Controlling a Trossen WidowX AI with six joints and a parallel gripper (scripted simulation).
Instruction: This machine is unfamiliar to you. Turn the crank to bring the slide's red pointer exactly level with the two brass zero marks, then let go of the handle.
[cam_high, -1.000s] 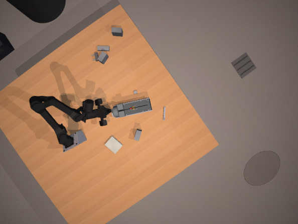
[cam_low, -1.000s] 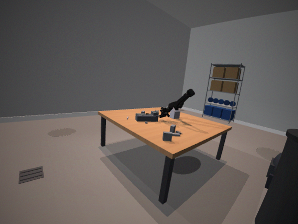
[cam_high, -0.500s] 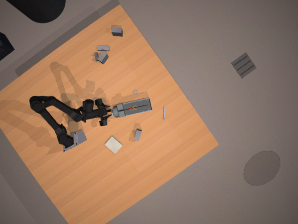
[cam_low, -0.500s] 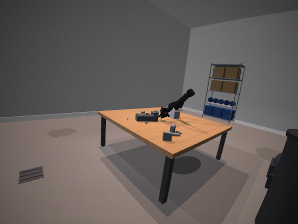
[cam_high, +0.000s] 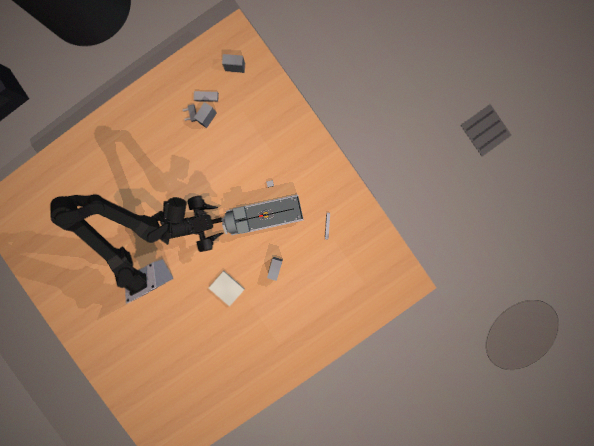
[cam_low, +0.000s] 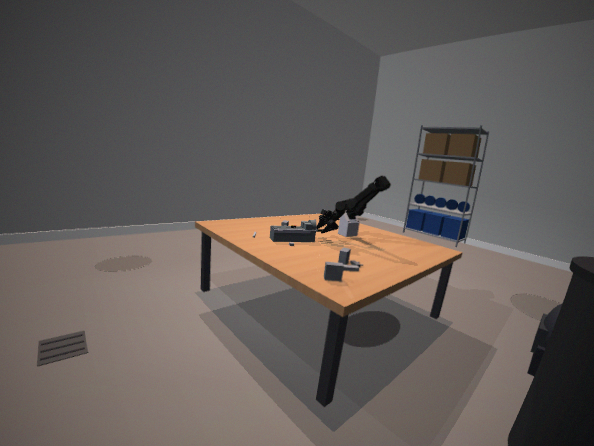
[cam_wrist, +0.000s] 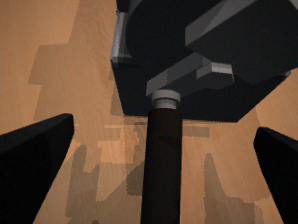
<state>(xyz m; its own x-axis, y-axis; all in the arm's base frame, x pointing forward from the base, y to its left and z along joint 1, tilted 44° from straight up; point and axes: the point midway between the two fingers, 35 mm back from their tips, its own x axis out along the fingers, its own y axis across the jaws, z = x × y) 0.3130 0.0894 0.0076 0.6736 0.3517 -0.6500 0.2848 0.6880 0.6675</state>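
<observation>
My gripper tip is 2 cm past the dark crank handle and 1 cm to the right of it. Also, from my gripper tip: red pointer 14 cm ahead, 6 cm to the right, 2 cm above; then white square plate 23 cm to the right, 11 cm behind, 5 cm below; then small grey cube 22 cm ahead, 5 cm below, 3 cm to the left.
</observation>
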